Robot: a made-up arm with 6 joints. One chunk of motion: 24 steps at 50 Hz.
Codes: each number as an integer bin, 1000 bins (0 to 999) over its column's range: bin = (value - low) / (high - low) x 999, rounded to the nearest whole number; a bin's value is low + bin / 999 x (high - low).
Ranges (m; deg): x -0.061..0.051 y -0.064..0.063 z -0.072..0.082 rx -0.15..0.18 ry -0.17..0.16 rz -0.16..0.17
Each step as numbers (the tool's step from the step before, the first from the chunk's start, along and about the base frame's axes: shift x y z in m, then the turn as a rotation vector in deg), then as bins.
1 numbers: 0.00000 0.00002 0.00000 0.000 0.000 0.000
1 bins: 544 504 467 454 515 484
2 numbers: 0.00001 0.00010 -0.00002 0.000 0.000 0.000
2 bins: 544 504 467 454 515 484
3 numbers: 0.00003 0.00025 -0.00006 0.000 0.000 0.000
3 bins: 544 505 467 454 515 484
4 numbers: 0.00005 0.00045 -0.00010 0.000 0.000 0.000
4 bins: 545 507 466 454 515 484
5 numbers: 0.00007 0.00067 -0.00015 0.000 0.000 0.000
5 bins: 545 509 466 454 515 484
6 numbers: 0.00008 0.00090 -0.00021 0.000 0.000 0.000
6 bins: 545 511 466 454 515 484
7 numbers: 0.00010 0.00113 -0.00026 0.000 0.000 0.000
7 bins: 545 512 465 454 515 484
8 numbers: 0.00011 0.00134 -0.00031 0.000 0.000 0.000
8 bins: 545 514 465 454 515 484
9 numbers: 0.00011 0.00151 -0.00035 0.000 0.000 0.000
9 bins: 545 515 465 454 515 484
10 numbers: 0.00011 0.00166 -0.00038 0.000 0.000 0.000
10 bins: 545 516 465 454 515 484
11 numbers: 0.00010 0.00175 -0.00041 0.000 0.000 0.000
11 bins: 545 517 464 454 515 484
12 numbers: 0.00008 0.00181 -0.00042 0.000 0.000 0.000
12 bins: 545 518 464 454 515 484
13 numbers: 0.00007 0.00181 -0.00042 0.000 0.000 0.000
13 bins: 545 518 464 454 515 484
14 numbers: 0.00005 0.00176 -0.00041 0.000 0.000 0.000
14 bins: 545 517 464 454 515 484
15 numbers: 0.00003 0.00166 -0.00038 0.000 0.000 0.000
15 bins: 544 516 465 454 515 484
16 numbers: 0.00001 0.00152 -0.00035 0.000 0.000 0.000
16 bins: 544 515 465 454 515 484
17 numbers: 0.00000 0.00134 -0.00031 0.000 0.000 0.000
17 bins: 544 514 465 454 515 484
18 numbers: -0.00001 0.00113 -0.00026 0.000 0.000 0.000
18 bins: 544 512 465 454 515 484
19 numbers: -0.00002 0.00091 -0.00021 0.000 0.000 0.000
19 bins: 544 511 466 454 515 484
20 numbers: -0.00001 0.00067 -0.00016 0.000 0.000 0.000
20 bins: 544 509 466 454 515 484
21 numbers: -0.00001 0.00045 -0.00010 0.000 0.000 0.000
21 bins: 544 507 466 454 515 484
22 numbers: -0.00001 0.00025 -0.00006 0.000 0.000 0.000
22 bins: 544 505 467 454 515 484
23 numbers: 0.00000 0.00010 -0.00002 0.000 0.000 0.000
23 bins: 544 504 467 454 515 484
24 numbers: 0.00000 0.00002 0.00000 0.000 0.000 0.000
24 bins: 544 504 467 454 515 484
